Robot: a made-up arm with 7 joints. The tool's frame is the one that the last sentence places. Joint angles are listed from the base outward.
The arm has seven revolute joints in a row. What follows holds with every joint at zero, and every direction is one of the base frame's.
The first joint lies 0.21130 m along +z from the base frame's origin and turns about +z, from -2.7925 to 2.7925 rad.
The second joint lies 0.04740 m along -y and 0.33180 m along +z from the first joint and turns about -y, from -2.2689 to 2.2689 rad.
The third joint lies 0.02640 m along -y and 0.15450 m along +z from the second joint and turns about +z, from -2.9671 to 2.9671 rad.
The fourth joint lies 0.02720 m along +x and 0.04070 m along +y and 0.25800 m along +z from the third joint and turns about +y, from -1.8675 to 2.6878 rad.
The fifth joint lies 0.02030 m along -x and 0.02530 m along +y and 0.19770 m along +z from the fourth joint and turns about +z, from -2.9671 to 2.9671 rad.
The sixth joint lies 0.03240 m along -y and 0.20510 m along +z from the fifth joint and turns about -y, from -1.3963 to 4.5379 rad.
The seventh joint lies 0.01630 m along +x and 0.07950 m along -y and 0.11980 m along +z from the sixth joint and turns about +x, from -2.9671 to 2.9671 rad.
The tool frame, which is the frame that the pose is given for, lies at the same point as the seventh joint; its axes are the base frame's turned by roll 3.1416, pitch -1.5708 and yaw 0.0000 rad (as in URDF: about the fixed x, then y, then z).
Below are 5 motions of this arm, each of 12 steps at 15 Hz.
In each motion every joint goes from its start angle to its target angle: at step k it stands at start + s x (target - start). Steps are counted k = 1, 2, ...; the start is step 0. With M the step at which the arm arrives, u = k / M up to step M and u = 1 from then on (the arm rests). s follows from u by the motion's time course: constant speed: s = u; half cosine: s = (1 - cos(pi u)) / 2; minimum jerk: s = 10 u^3 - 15 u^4 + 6 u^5.
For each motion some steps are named. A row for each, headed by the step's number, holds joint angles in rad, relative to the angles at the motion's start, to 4 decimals.
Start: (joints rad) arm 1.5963 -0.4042 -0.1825 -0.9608 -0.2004 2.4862 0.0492
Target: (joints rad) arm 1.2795 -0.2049 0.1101 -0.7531 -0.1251 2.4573 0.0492
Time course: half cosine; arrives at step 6
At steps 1, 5, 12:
1: -0.0212 0.0134 0.0196 0.0139 0.0050 -0.0019 0.0000
5: -0.2956 0.1859 0.2730 0.1938 0.0703 -0.0270 0.0000
12: -0.3168 0.1993 0.2926 0.2077 0.0753 -0.0289 0.0000

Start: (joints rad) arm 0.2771 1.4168 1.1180 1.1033 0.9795 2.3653 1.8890
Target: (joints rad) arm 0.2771 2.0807 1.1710 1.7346 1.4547 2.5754 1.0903
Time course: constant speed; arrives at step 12
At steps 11, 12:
11: 0.0000 0.6086 0.0486 0.5787 0.4356 0.1926 -0.7321
12: 0.0000 0.6639 0.0530 0.6313 0.4752 0.2101 -0.7987

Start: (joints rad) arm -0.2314 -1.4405 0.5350 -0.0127 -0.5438 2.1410 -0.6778
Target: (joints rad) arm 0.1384 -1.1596 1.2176 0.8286 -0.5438 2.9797 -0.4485
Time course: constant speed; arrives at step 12
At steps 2, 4, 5, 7, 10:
2: 0.0616 0.0468 0.1138 0.1402 0.0000 0.1398 0.0382
4: 0.1233 0.0936 0.2275 0.2804 0.0000 0.2796 0.0764
5: 0.1541 0.1170 0.2844 0.3505 0.0000 0.3495 0.0955
7: 0.2157 0.1639 0.3982 0.4908 0.0000 0.4892 0.1338
10: 0.3082 0.2341 0.5688 0.7011 0.0000 0.6989 0.1911

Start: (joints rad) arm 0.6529 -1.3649 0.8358 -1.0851 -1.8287 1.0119 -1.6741
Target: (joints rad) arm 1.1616 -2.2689 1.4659 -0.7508 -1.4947 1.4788 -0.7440
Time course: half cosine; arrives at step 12
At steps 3, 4, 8, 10, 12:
3: 0.0745 -0.1324 0.0923 0.0490 0.0489 0.0684 0.1362
4: 0.1272 -0.2260 0.1575 0.0836 0.0835 0.1167 0.2325
8: 0.3815 -0.6780 0.4726 0.2507 0.2505 0.3502 0.6976
10: 0.4746 -0.8434 0.5879 0.3119 0.3116 0.4356 0.8678
12: 0.5087 -0.9040 0.6301 0.3343 0.3340 0.4669 0.9301

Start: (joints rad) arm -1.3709 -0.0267 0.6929 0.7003 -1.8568 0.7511 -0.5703
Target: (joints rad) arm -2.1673 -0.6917 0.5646 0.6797 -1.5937 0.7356 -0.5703
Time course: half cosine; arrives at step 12
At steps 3, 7, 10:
3: -0.1166 -0.0974 -0.0188 -0.0030 0.0385 -0.0023 0.0000
7: -0.5013 -0.4186 -0.0808 -0.0130 0.1656 -0.0098 0.0000
10: -0.7431 -0.6205 -0.1197 -0.0192 0.2455 -0.0145 0.0000

